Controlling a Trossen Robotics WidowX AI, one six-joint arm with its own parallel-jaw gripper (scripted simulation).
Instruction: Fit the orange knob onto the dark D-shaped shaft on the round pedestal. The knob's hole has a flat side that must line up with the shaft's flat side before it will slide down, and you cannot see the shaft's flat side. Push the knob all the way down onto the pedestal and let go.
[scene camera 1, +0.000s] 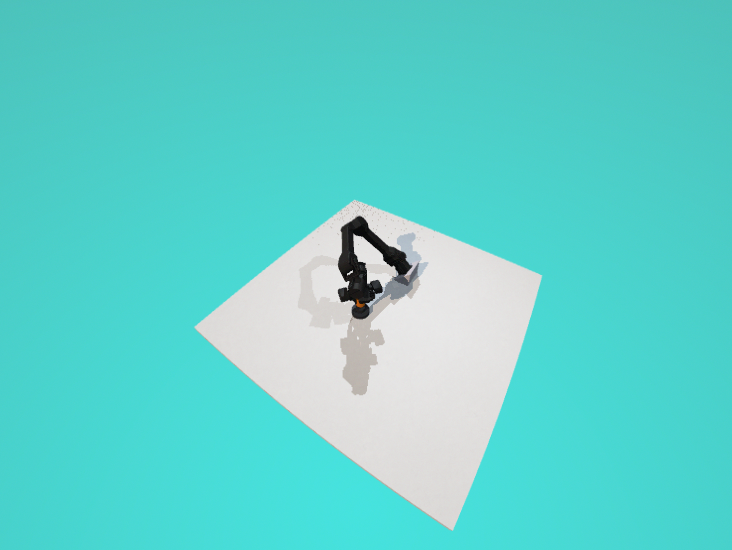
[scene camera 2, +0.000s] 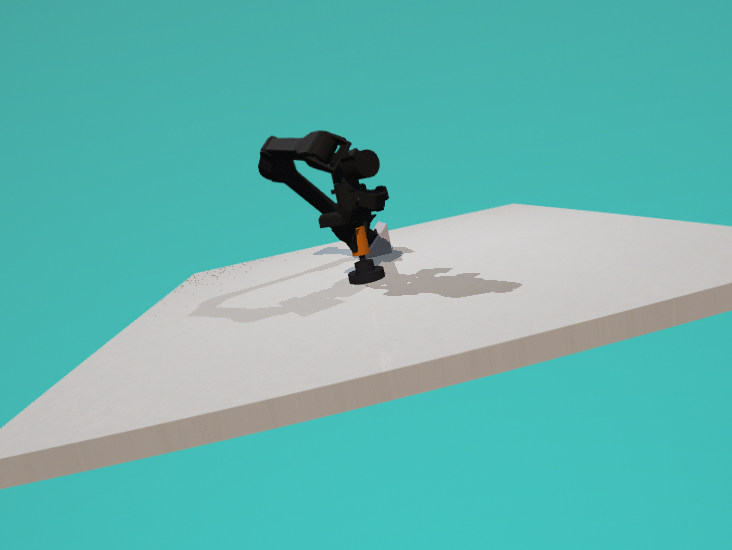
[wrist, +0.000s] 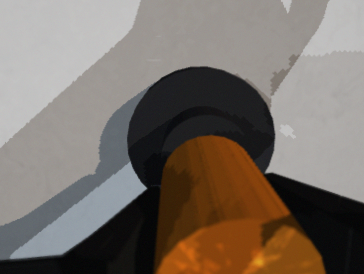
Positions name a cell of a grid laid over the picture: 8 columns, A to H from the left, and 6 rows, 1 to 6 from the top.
The gripper (wrist: E5): 0.11 m from the lens. An orange knob (wrist: E5): 0.07 m from the lens. A pedestal (wrist: E3) is 0.15 m from the lens. The marked spots on the pedestal and the orange knob are 0.09 m apart.
